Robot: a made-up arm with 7 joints. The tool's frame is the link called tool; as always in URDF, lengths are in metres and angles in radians. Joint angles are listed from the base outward. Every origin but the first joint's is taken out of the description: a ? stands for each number. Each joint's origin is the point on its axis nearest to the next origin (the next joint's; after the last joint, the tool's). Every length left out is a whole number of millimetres.
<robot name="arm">
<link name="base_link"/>
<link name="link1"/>
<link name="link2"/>
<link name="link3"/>
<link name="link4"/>
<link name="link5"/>
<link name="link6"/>
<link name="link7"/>
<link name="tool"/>
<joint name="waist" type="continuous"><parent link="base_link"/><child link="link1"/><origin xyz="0.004 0.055 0.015" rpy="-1.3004 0.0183 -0.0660"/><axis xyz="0 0 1"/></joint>
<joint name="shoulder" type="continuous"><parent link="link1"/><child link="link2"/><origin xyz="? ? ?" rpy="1.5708 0.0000 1.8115"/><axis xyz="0 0 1"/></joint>
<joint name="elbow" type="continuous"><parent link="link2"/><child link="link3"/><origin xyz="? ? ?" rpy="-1.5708 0.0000 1.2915"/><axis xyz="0 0 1"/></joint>
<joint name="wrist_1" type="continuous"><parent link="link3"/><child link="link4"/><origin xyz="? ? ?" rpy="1.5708 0.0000 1.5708"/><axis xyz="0 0 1"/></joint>
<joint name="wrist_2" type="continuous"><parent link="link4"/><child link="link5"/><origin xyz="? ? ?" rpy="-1.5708 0.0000 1.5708"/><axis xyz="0 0 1"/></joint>
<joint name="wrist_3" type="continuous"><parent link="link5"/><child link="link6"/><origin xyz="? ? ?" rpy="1.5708 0.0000 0.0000"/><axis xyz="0 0 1"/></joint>
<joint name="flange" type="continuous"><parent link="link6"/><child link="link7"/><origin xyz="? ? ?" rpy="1.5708 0.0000 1.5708"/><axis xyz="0 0 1"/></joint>
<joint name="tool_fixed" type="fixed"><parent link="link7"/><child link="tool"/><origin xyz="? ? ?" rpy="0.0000 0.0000 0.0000"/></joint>
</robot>
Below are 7 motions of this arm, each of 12 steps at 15 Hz.
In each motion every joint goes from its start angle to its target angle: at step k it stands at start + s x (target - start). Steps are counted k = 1, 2, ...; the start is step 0. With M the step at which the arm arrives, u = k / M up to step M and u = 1 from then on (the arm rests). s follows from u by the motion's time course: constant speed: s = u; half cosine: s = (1 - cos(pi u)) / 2; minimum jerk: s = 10 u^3 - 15 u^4 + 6 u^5.
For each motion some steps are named. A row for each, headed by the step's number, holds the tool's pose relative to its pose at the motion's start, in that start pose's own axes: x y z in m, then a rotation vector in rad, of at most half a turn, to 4 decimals.
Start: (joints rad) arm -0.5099 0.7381 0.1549 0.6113 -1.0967 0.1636 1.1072
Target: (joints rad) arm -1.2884 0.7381 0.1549 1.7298 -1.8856 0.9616 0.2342
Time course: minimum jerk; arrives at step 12
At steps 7, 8, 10, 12:
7: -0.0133 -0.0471 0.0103 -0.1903 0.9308 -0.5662
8: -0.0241 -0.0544 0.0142 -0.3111 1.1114 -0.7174
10: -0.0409 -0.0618 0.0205 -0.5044 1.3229 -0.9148
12: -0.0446 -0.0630 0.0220 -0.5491 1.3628 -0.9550

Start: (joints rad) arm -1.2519 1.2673 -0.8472 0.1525 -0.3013 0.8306 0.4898
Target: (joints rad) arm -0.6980 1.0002 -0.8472 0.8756 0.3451 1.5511 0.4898
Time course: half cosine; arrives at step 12
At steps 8, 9, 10, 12:
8: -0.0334 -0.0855 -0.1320 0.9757 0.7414 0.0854
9: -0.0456 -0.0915 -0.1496 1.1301 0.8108 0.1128
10: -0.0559 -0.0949 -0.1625 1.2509 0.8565 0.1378
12: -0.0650 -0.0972 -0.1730 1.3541 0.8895 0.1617

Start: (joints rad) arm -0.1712 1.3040 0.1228 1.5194 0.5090 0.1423 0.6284
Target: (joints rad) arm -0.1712 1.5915 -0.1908 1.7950 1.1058 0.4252 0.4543
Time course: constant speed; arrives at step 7
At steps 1, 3, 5, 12:
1: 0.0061 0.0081 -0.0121 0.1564 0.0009 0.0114
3: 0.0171 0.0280 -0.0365 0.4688 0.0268 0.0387
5: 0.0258 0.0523 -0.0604 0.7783 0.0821 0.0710
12: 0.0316 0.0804 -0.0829 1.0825 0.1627 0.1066

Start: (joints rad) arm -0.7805 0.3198 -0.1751 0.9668 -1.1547 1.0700 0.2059
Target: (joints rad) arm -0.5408 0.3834 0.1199 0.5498 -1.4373 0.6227 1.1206
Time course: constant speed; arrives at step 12
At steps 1, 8, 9, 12:
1: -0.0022 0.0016 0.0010 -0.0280 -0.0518 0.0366
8: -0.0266 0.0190 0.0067 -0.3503 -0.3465 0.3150
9: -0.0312 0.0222 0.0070 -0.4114 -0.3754 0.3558
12: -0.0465 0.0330 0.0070 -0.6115 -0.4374 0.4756

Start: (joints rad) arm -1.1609 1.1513 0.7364 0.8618 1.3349 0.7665 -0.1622
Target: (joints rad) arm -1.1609 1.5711 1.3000 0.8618 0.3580 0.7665 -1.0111
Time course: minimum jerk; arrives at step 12
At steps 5, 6, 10, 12:
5: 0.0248 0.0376 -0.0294 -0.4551 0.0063 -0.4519
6: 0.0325 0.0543 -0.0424 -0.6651 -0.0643 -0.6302
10: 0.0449 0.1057 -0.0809 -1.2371 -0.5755 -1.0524
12: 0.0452 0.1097 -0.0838 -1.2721 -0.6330 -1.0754

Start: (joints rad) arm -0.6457 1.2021 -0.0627 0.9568 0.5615 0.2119 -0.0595
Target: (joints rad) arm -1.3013 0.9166 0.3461 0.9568 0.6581 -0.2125 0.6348
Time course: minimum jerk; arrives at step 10
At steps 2, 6, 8, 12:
2: 0.0010 0.0050 0.0074 -0.0505 -0.0370 0.0587
6: -0.0035 0.0747 0.0769 -0.6563 -0.3226 0.7215
8: -0.0139 0.1097 0.0985 -0.9419 -0.3773 0.9956
12: -0.0169 0.1178 0.1027 -1.0086 -0.3841 1.0553

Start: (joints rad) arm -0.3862 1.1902 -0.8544 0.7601 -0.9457 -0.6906 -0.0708
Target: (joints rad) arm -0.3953 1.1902 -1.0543 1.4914 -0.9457 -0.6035 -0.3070
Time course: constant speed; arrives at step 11
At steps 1, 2, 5, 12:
1: -0.0055 0.0069 -0.0063 0.0347 0.0594 0.0065
2: -0.0115 0.0138 -0.0119 0.0689 0.1189 0.0132
5: -0.0316 0.0354 -0.0244 0.1684 0.2974 0.0358
12: -0.0780 0.0781 -0.0284 0.3539 0.6504 0.0995

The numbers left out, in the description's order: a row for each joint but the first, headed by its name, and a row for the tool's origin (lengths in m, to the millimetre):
shoulder: -0.005 0.020 0.000
elbow: 0.165 -0.042 0.000
wrist_1: 0.002 -0.017 0.000
wrist_2: -0.137 -0.011 0.000
wrist_3: 0.000 0.000 0.000
flange: 0.000 0.032 0.000
tool: 0.000 0.000 0.000

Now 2 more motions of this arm.
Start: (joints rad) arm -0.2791 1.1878 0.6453 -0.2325 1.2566 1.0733 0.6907
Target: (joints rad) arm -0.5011 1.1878 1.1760 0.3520 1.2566 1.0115 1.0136
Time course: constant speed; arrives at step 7
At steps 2, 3, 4, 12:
2: 0.0135 -0.0252 -0.0219 0.1919 0.1205 0.0630
3: 0.0179 -0.0362 -0.0351 0.2871 0.1793 0.0807
4: 0.0202 -0.0460 -0.0494 0.3811 0.2371 0.0890
12: 0.0130 -0.0685 -0.0939 0.6476 0.4026 0.0581

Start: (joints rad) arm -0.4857 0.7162 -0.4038 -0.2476 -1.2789 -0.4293 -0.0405
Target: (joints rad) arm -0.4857 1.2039 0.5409 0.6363 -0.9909 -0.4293 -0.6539
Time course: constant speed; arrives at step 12
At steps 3, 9, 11, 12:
3: -0.0009 0.0477 0.0543 0.3415 -0.0854 0.0396
9: -0.0339 0.0883 0.1905 0.9132 -0.1928 0.1692
11: -0.0527 0.0855 0.2332 1.0556 -0.2228 0.2266
12: -0.0632 0.0818 0.2526 1.1158 -0.2387 0.2565

